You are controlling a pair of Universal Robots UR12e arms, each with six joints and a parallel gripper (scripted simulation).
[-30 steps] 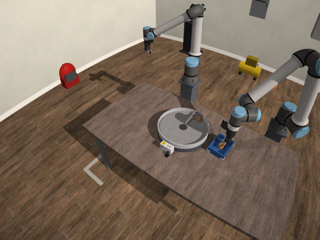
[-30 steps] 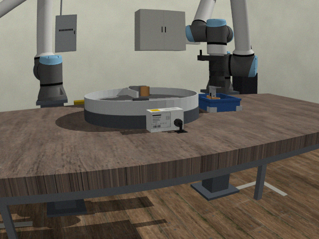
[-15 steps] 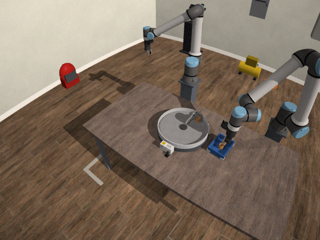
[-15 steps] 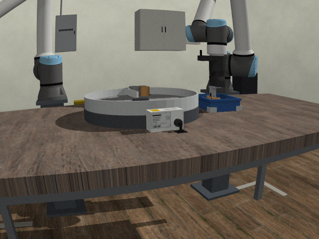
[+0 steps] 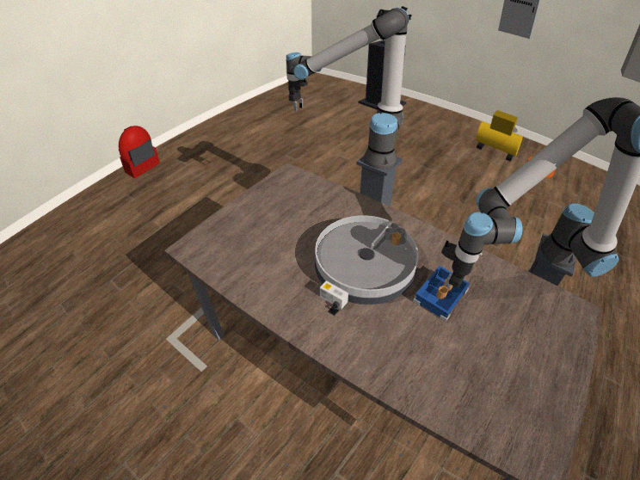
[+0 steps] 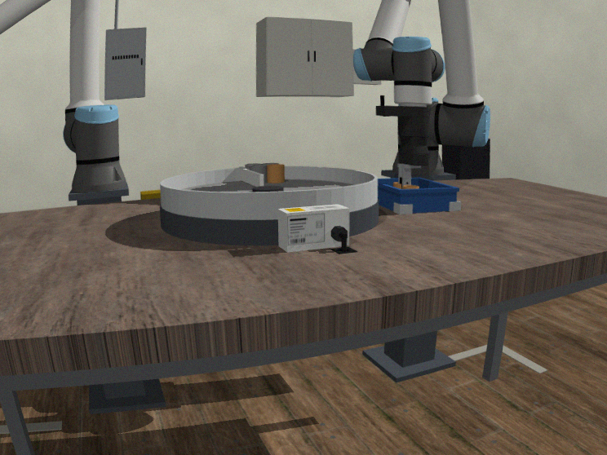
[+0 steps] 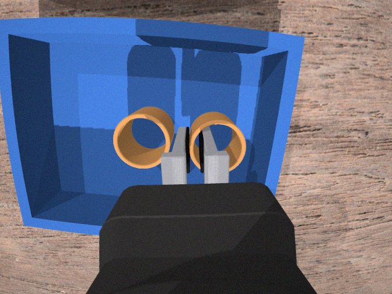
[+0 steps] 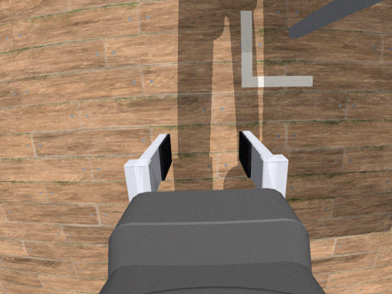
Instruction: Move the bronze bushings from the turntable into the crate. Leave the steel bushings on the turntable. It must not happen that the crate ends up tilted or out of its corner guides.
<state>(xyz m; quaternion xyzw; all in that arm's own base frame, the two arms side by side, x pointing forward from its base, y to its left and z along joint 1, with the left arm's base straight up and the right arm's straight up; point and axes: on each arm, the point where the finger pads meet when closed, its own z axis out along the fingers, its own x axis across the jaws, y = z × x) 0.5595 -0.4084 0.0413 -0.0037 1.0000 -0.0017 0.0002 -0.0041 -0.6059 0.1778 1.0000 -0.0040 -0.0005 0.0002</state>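
Observation:
My left gripper is now 4 cm short of the blue crate and 2 cm above it. Round my left hand: turntable (34 cm to the right, 10 cm ahead, 1 cm above).

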